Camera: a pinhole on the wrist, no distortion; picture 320 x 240 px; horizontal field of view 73.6 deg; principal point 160.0 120.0 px. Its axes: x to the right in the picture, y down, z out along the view. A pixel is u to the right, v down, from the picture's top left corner.
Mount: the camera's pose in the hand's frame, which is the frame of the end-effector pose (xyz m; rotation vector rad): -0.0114 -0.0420 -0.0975 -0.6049 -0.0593 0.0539
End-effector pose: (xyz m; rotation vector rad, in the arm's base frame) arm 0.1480 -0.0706 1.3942 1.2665 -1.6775 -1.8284
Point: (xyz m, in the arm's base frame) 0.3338 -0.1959 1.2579
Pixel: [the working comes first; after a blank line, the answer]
In the camera's frame: 0.0448 -0.0295 -0.1578

behind the camera
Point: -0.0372 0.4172 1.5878
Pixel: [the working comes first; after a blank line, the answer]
In the camera's frame: -0.2979 -0.1519 0.5422

42.5 60.1
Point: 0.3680 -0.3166 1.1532
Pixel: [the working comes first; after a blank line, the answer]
In the camera's frame: 0.1473 -0.0469 -0.2838

behind the camera
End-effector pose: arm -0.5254 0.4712 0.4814 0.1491 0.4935 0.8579
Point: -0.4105 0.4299 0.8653
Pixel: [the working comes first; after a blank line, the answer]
In the camera's frame: -0.0697 -0.2254 0.4391

126.0 10.2
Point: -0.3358 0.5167 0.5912
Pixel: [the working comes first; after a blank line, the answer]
In the camera's frame: 0.1204 -0.1865 0.2142

outside the picture
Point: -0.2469 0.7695 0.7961
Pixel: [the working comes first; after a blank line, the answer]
In the camera's frame: 0.3078 -0.1896 0.4947

293.1 38.0
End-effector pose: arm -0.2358 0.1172 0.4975 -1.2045 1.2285 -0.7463
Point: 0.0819 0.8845 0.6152
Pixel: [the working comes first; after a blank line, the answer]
In the camera's frame: -0.6278 -0.2588 0.5826

outside the picture
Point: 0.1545 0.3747 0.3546
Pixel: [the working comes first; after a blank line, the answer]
In the camera's frame: -0.0585 -0.1660 0.5638

137.8 57.0
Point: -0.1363 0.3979 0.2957
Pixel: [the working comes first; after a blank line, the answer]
In the camera's frame: -0.1344 0.0791 0.4130

90.4 161.0
